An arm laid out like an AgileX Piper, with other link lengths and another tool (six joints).
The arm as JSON. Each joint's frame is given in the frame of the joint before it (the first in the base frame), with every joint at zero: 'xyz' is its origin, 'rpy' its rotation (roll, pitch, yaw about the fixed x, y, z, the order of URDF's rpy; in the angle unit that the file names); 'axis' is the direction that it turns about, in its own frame. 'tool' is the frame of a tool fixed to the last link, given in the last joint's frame.
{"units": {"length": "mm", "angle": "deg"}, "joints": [
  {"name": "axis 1", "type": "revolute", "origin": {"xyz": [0.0, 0.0, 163.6], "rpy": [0.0, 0.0, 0.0]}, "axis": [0.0, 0.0, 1.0]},
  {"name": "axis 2", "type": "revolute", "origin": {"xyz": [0.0, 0.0, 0.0], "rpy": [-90.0, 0.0, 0.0]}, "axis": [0.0, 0.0, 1.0]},
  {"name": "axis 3", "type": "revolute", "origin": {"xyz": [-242.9, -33.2, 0.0], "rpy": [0.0, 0.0, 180.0]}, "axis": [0.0, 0.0, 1.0]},
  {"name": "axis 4", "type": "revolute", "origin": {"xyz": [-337.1, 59.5, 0.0], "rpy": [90.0, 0.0, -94.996]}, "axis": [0.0, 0.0, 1.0]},
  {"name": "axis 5", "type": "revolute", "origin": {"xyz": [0.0, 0.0, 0.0], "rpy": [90.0, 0.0, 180.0]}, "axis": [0.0, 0.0, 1.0]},
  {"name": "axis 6", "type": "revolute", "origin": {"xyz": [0.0, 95.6, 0.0], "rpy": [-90.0, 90.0, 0.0]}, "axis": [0.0, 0.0, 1.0]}
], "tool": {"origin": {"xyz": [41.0, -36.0, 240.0], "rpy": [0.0, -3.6, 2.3]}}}
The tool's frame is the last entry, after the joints.
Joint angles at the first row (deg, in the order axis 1, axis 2, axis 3, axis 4, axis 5, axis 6):
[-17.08 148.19 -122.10 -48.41 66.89 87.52]
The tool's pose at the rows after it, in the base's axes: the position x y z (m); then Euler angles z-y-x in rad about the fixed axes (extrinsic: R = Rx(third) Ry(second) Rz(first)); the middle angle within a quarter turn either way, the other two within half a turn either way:
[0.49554 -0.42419 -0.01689 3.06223 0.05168 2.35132]
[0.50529 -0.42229 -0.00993 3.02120 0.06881 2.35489]
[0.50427 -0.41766 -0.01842 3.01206 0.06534 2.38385]
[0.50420 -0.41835 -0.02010 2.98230 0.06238 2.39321]
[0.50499 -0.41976 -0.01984 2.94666 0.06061 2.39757]
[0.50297 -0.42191 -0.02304 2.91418 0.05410 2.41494]
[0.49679 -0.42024 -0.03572 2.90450 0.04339 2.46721]
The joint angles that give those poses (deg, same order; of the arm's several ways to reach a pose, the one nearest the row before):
[-16.28 148.20 -125.59 -48.46 66.89 84.96]
[-15.90 148.14 -126.63 -48.07 66.89 81.98]
[-16.03 148.26 -126.63 -46.34 66.89 80.78]
[-16.20 148.31 -126.63 -45.88 66.89 78.81]
[-16.31 148.31 -126.63 -45.75 66.89 76.63]
[-16.83 148.31 -126.63 -44.79 66.89 74.01]
[-17.89 148.31 -126.63 -41.59 66.89 71.35]

